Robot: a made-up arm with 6 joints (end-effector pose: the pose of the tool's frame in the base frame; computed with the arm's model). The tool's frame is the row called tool. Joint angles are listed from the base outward.
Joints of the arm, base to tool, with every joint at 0 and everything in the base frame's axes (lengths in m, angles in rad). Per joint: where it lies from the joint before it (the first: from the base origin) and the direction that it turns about. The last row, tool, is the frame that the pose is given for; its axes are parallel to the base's.
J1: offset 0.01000 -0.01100 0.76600 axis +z
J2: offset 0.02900 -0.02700 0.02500 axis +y
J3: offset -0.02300 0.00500 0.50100 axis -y
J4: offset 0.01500 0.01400 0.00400 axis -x
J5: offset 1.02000 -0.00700 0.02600 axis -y
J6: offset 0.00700 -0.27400 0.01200 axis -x
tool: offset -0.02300 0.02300 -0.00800
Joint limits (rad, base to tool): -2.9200..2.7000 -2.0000..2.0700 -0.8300..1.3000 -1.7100..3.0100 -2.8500..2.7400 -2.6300..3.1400
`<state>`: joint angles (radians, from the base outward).
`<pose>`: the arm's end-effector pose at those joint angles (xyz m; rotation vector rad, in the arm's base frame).
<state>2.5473 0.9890 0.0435 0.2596 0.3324 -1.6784</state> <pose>-0.7792 0.8365 0.3427 -0.1549 1.7478 1.6096</pose>
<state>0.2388 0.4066 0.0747 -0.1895 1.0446 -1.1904</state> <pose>1.1881 -0.0056 0.9162 1.3712 -0.5537 0.5129</pose>
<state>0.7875 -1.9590 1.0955 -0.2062 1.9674 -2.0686</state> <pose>-0.7927 -1.2229 0.7245 1.1314 1.0943 -0.6900</pose>
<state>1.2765 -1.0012 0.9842 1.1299 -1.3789 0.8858</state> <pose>-0.2132 -1.0526 1.8688 -0.4757 -0.3525 -0.0483</pose>
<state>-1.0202 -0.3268 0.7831 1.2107 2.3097 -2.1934</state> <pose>-0.0606 -0.1224 2.2915 -0.6954 0.1734 1.2737</pose>
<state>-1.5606 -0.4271 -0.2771 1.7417 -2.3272 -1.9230</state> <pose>0.0707 -0.8296 1.6738 0.2966 0.6754 2.3038</pose>
